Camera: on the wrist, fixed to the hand. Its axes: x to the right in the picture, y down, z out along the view.
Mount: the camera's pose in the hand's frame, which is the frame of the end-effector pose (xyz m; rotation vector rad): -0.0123 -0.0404 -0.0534 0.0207 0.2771 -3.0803
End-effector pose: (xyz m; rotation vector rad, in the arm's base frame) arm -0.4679 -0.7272 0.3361 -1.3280 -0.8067 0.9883
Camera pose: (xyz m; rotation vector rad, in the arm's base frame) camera -0.4193 -0.7587 0.3718 0.7310 -1.2787 -1.5678
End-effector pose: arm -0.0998 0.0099 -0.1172 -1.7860 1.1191 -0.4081
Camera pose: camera -0.1220 -0.0039 -0.0544 1.2805 1.8967 1.5386
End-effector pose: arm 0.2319 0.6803 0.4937 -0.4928 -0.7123 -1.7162
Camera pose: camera 0.1982 0.6589 0.4386 -0.8213 0.3814 1.3543
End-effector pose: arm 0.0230 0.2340 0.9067 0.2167 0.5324 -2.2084
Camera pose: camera -0.0016 0.2891 0.8751 0.2652 -0.2549 0.8945
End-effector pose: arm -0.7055 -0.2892 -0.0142 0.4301 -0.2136 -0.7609
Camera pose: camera -0.7211 -0.2906 -0.0804 -0.3828 -0.7370 2.3109
